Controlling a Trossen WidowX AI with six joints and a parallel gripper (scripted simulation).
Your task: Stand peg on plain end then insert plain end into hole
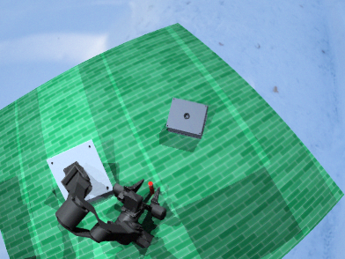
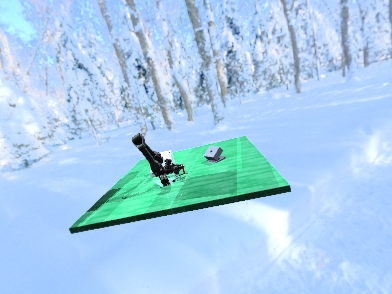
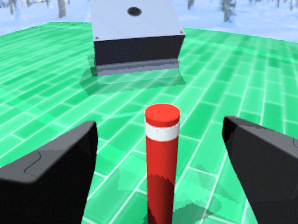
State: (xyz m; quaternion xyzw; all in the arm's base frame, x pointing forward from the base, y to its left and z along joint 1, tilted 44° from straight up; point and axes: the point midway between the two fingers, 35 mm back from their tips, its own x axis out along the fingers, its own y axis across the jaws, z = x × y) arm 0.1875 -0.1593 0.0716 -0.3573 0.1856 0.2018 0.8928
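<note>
My gripper tip is 10 mm past the red peg and 10 mm above it. From my gripper tip the other things lie so: grey sloped panel 250 mm ahead, 160 mm to the left.
</note>
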